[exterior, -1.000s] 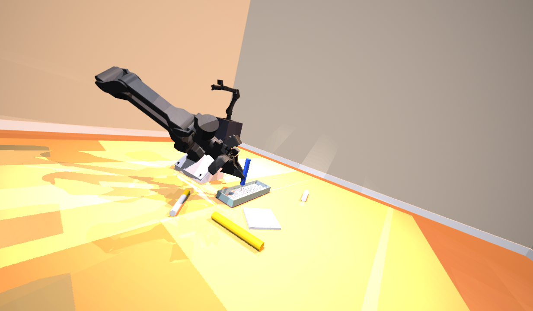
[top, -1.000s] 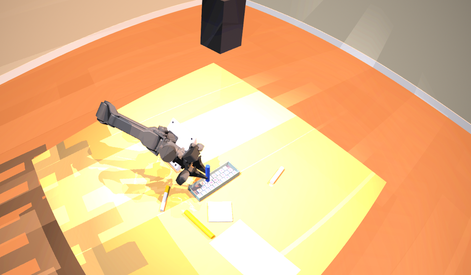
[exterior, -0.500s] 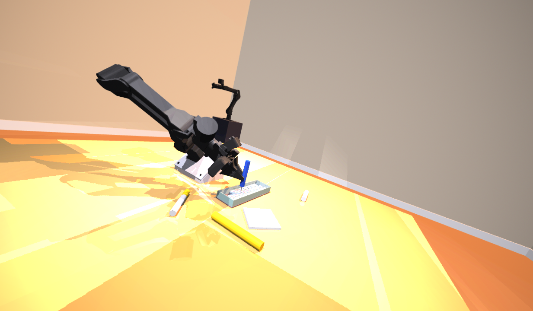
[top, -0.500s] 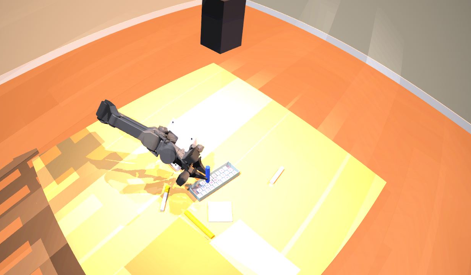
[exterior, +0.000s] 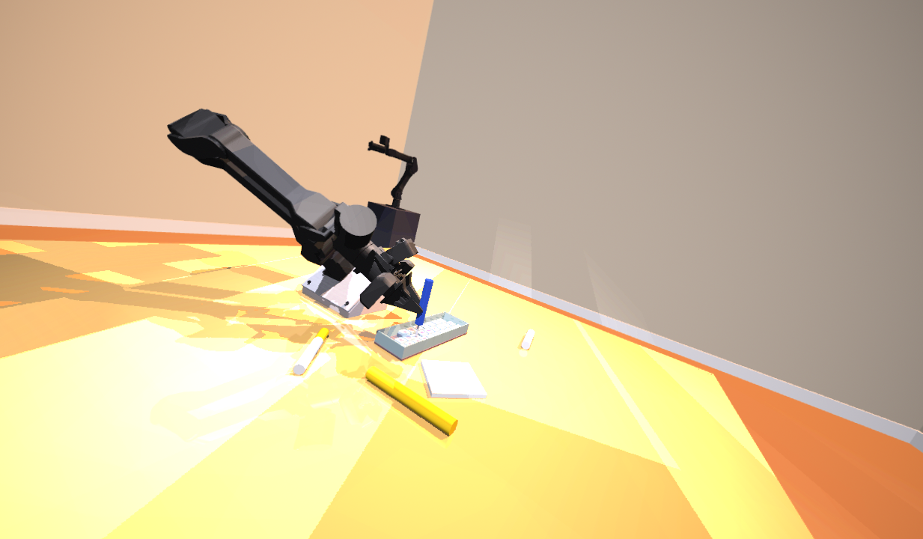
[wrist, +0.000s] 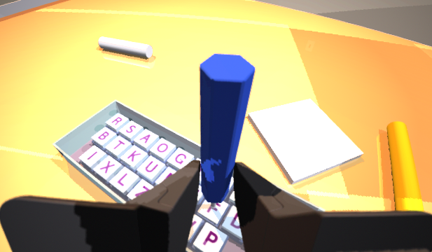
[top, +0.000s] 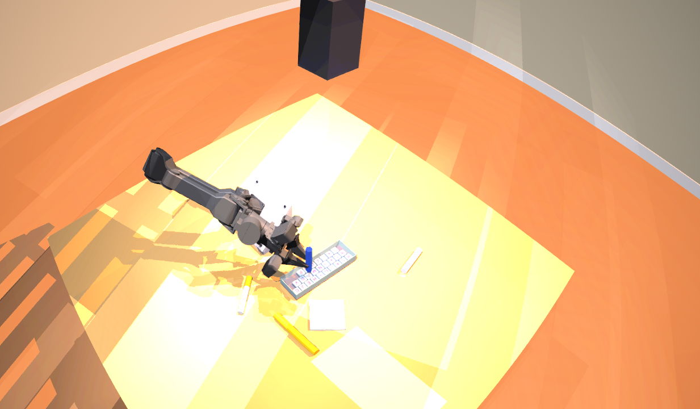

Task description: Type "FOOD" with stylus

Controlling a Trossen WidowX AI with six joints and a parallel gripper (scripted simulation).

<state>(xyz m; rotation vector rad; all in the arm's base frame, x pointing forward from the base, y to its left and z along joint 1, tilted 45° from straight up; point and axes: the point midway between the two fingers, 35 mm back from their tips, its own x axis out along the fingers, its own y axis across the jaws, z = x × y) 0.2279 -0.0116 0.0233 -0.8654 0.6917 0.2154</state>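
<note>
My gripper tip is 120 mm short of the white pad, 70 mm above it and 50 mm to the left of it. From my gripper tip the other things lie so: blue stylus 20 mm below; white-and-yellow marker 160 mm to the right, 80 mm behind, 60 mm below; yellow cylinder 150 mm to the right, 110 mm ahead, 60 mm below.
</note>
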